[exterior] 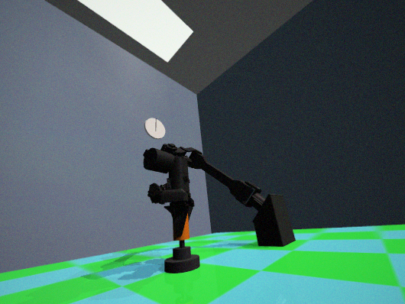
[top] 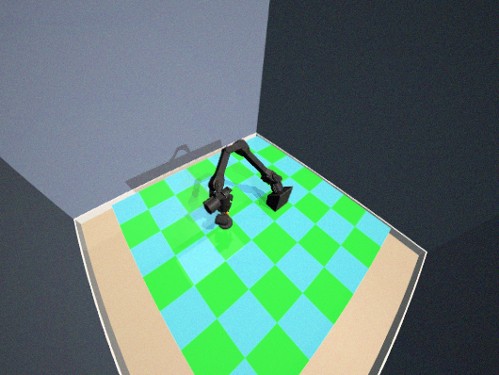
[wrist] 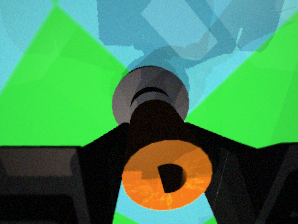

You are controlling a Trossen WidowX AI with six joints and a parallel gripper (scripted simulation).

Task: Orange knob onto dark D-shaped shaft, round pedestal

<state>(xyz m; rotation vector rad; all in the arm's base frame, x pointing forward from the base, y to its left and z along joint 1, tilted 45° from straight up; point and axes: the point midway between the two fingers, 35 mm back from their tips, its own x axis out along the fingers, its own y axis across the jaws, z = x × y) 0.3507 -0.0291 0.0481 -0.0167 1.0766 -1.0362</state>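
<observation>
Now: gripper tip 2 cm below the orange knob. Round my gripper tip: pedestal 4 cm below.
</observation>
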